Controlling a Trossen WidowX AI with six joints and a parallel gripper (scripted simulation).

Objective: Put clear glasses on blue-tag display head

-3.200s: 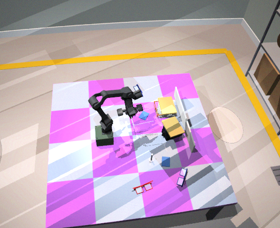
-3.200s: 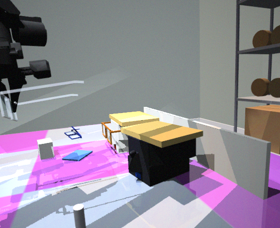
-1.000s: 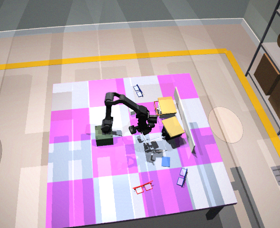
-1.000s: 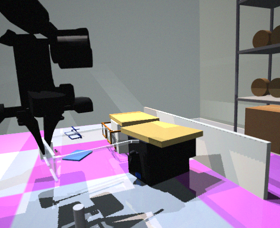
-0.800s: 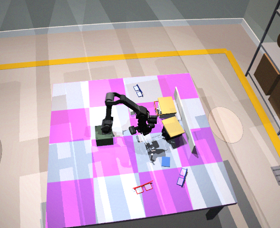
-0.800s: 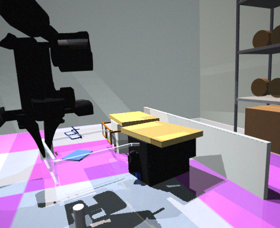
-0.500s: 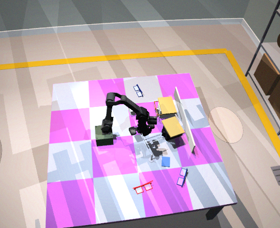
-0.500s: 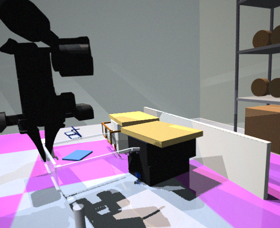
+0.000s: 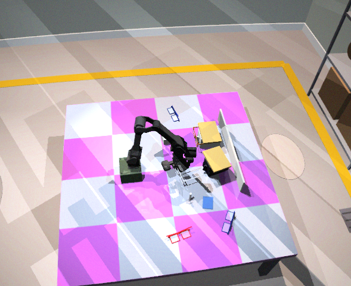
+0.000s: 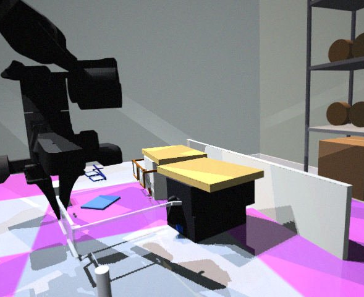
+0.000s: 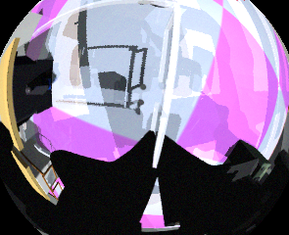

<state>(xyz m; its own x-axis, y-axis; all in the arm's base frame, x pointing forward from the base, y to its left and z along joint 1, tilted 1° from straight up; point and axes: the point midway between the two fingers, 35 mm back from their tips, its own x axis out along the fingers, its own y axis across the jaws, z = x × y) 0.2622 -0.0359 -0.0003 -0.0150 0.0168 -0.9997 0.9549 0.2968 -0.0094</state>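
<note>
My gripper tip is now 220 mm short of the black display head, 30 mm to the right of it and 10 mm above it. From my gripper tip the other things lie so: grey peg 60 mm ahead, 180 mm to the right, 40 mm below; white cube 50 mm behind, 280 mm to the left, 40 mm below; white display head 210 mm ahead, 250 mm to the left, 10 mm below.
</note>
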